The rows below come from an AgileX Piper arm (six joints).
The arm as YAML. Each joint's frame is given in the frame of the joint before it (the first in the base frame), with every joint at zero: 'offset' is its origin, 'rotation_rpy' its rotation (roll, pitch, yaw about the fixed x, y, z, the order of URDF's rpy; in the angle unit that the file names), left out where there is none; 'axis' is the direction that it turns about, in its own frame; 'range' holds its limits. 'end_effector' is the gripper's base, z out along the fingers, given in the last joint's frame.
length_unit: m
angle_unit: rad
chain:
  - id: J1
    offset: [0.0, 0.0, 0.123]
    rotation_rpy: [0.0, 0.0, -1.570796]
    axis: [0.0, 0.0, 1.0]
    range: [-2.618, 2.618]
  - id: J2
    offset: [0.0, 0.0, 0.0]
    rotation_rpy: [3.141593, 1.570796, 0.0]
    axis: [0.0, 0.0, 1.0]
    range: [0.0, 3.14]
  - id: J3
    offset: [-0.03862, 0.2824, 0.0]
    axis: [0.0, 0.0, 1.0]
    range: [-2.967, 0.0]
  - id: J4
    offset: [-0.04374, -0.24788, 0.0]
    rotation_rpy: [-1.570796, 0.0, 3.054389]
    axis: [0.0, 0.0, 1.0]
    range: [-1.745, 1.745]
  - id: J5
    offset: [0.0, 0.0, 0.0]
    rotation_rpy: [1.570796, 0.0, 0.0]
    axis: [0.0, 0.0, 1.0]
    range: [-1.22, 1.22]
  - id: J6
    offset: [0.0, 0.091, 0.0]
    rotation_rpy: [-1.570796, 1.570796, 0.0]
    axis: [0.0, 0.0, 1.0]
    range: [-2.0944, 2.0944]
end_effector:
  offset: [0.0, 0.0, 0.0]
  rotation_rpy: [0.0, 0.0, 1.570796]
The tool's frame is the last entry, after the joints.
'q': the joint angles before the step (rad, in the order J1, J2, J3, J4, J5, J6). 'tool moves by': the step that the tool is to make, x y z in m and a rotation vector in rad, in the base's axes. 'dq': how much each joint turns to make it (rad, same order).
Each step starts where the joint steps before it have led.
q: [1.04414 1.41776 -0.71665 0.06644 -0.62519 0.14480]
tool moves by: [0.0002 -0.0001 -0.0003 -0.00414 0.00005 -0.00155]
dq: [-0.00039 0.00002 -0.00011 0.00229 0.00355 -0.00405]
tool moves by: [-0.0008 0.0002 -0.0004 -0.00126 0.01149 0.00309]
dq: [0.00242 -0.00139 0.00017 -0.00030 0.00846 0.00922]
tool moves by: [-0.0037 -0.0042 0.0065 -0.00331 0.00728 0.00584]
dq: [0.00273 -0.03389 0.00001 -0.00151 0.04064 0.00436]
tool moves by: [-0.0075 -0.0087 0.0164 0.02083 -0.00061 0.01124]
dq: [0.00584 -0.06813 -0.00456 -0.00454 0.05482 0.01187]
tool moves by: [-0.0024 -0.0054 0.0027 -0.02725 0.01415 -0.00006]
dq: [-0.00301 -0.03090 0.00203 0.00076 0.05956 -0.00362]
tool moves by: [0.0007 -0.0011 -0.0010 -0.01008 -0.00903 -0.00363]
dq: [-0.00422 -0.00122 0.00377 -0.00052 0.00135 -0.01243]
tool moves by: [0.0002 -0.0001 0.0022 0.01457 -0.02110 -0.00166]
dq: [-0.00032 -0.00013 -0.00017 0.00038 -0.02321 -0.01066]
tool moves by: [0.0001 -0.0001 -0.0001 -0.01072 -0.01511 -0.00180]
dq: [0.00015 -0.00013 0.00008 0.00441 0.00111 -0.02240]
